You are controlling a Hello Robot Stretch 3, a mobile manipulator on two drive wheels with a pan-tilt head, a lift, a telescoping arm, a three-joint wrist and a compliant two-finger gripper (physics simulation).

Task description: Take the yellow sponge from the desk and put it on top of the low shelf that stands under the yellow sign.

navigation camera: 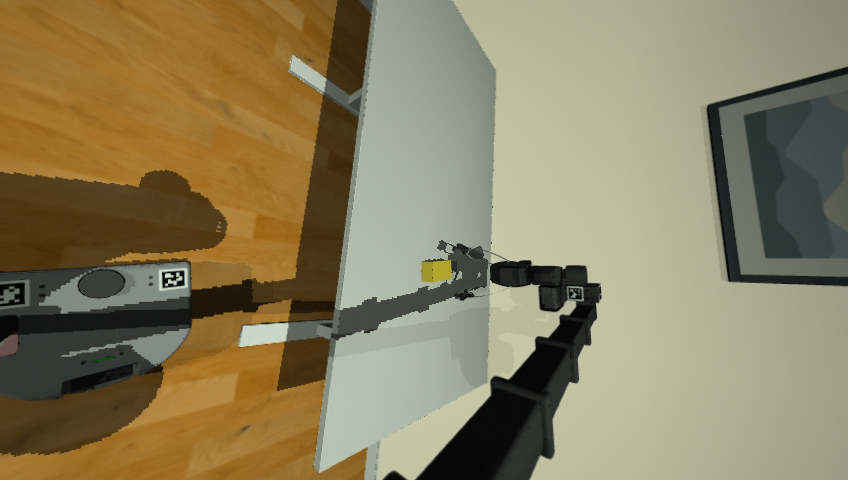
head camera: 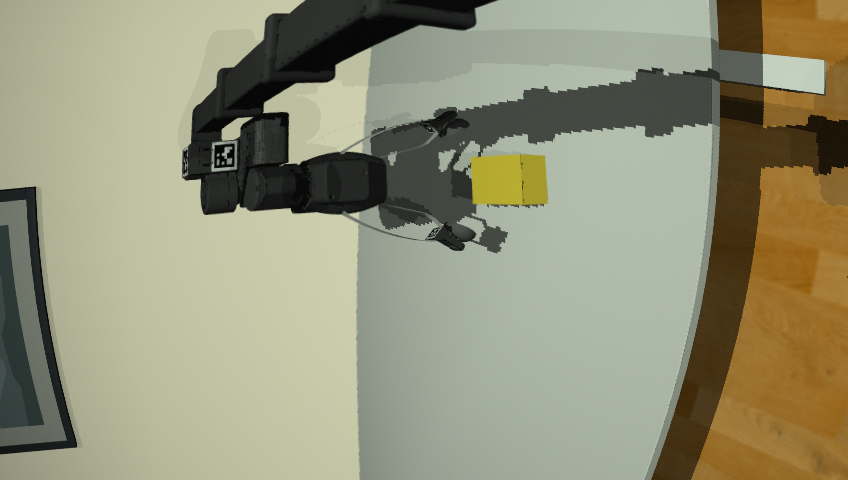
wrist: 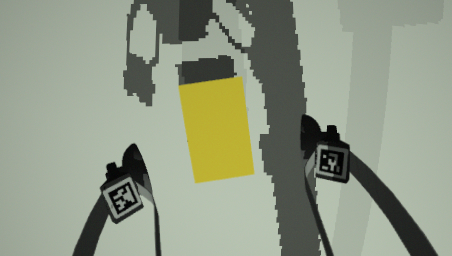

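The yellow sponge, block-shaped, rests on the pale grey desk. My gripper is open and empty, pointing down above the desk. In the wrist view the sponge shows between the two fingers, a little nearer the left one and reaching beyond the fingertips; neither finger touches it. The low shelf and the yellow sign do not show in these views.
A cream wall with a framed picture stands behind the desk. My telescoping arm reaches over the desk. Desk feet stick out over the wooden floor. My base stands before the desk.
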